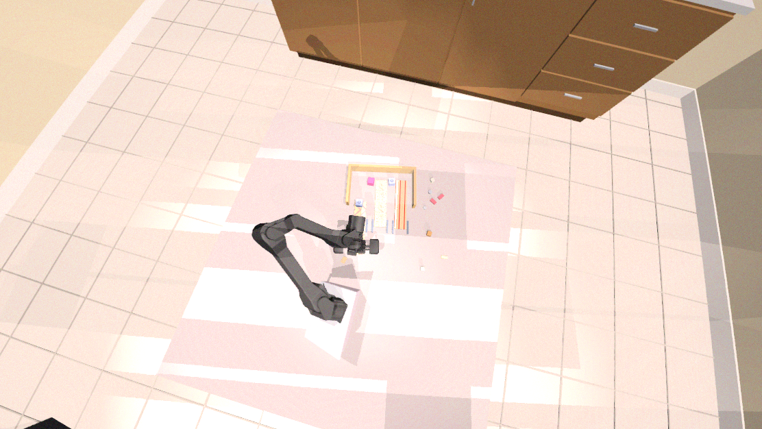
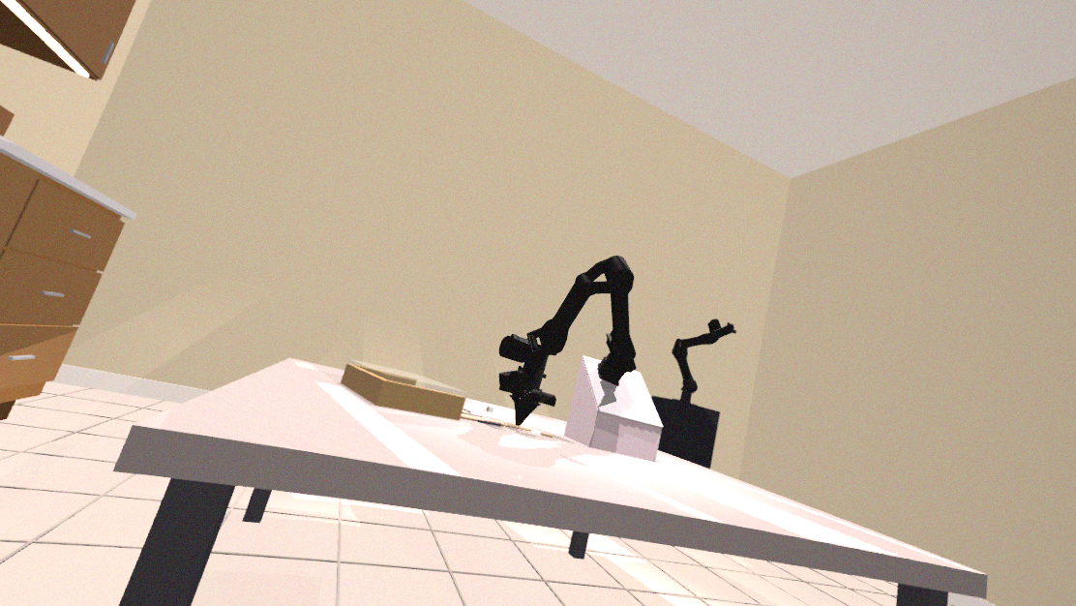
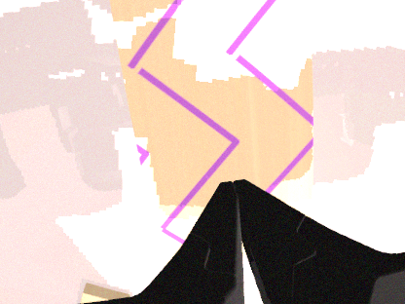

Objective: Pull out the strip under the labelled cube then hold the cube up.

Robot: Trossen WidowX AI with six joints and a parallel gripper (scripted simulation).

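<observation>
Now: the pale strip 24 cm ahead of my gripper tip and 1 cm to the right of it.
</observation>
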